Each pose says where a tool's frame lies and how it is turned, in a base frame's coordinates. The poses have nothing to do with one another.
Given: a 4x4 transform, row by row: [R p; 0 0 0 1], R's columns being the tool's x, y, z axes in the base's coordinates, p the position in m. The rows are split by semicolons.
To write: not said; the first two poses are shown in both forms.
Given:
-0.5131 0.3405 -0.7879 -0.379; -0.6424 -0.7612 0.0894 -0.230; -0.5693 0.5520 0.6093 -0.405; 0 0 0 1
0.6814 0.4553 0.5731 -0.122; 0.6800 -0.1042 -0.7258 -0.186; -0.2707 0.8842 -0.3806 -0.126; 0 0 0 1
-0.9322 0.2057 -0.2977 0.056; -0.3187 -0.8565 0.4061 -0.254; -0.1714 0.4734 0.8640 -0.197; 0 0 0 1
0.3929 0.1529 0.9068 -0.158; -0.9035 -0.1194 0.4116 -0.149; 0.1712 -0.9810 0.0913 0.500; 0 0 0 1
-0.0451 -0.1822 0.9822 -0.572; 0.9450 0.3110 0.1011 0.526; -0.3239 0.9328 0.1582 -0.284; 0 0 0 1
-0.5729 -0.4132 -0.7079 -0.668; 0.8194 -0.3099 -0.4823 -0.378; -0.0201 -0.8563 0.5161 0.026; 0 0 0 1
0.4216 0.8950 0.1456 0.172; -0.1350 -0.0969 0.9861 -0.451; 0.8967 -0.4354 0.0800 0.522; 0 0 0 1
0.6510 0.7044 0.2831 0.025; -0.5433 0.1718 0.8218 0.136; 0.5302 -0.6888 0.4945 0.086; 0 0 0 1
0.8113 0.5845 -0.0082 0.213; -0.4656 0.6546 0.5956 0.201; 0.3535 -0.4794 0.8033 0.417; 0 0 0 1
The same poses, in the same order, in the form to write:
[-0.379 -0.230 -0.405 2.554 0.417 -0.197 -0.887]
[-0.122 -0.186 -0.126 1.984 0.879 0.461 0.123]
[0.056 -0.254 -0.197 2.866 0.124 -0.232 -0.965]
[-0.158 -0.149 0.500 1.894 -0.734 0.388 -0.557]
[-0.572 0.526 -0.284 1.863 0.434 0.682 0.589]
[-0.668 -0.378 0.026 2.323 -0.256 -0.471 0.844]
[0.172 -0.451 0.522 1.873 -0.744 -0.393 -0.539]
[0.025 0.136 0.086 1.411 -0.765 -0.125 -0.632]
[0.213 0.201 0.417 0.883 -0.695 -0.234 -0.679]

